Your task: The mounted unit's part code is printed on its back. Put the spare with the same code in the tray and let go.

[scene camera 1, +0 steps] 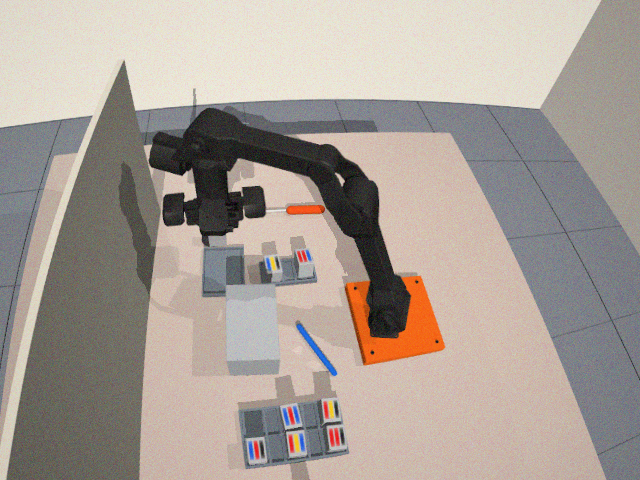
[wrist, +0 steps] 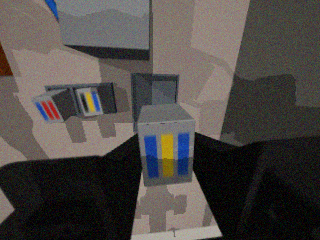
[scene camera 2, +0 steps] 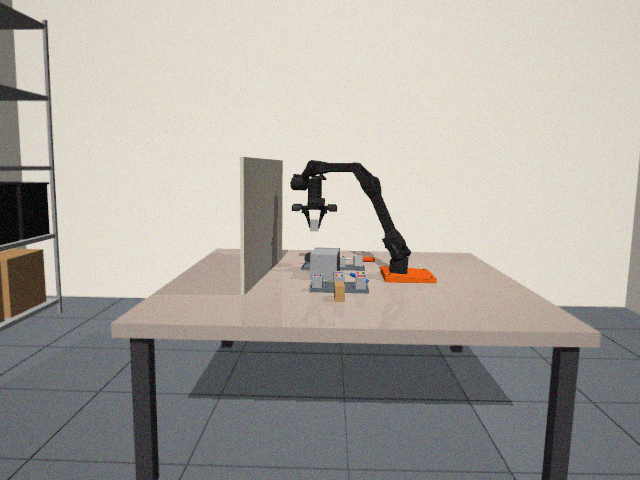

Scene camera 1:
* my gripper
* dark grey tray
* grey mounted unit
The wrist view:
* my gripper
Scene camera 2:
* grey mounted unit
